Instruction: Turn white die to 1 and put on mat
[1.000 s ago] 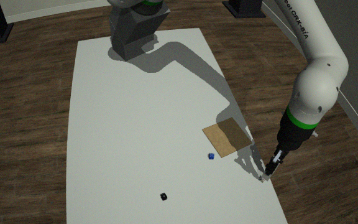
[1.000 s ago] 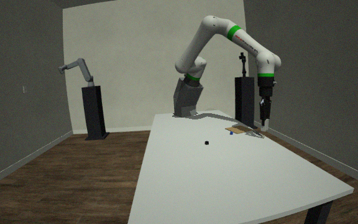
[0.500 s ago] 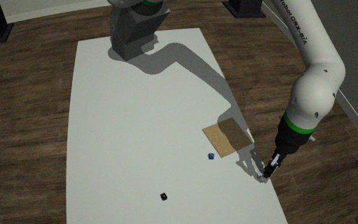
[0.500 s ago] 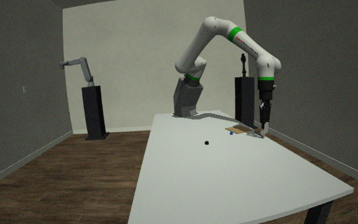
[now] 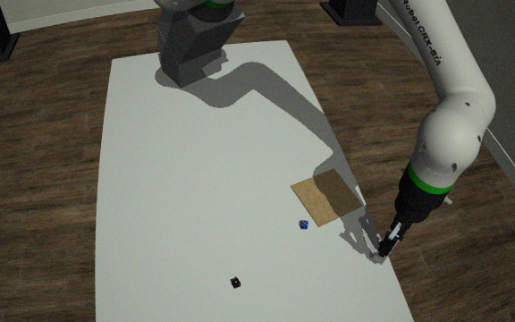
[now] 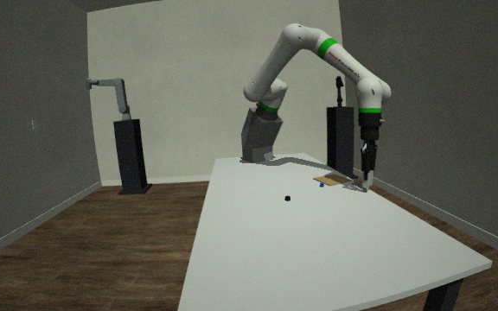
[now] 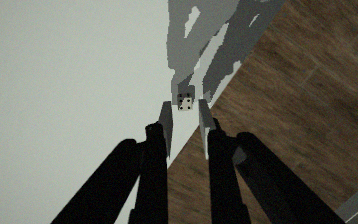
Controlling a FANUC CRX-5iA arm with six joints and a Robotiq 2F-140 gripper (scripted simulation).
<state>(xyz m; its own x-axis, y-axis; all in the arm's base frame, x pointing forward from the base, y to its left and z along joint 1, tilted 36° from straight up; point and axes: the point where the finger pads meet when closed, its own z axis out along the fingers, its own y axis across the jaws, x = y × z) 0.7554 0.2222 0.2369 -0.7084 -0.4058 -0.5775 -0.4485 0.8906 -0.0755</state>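
My gripper is now 5 cm above the white die. From my hand the other things lie so: blue die 14 cm behind, 15 cm to the right, 5 cm below; black die 3 cm behind, 34 cm to the right, 5 cm below; brown mat 21 cm behind, 6 cm to the right, 5 cm below.
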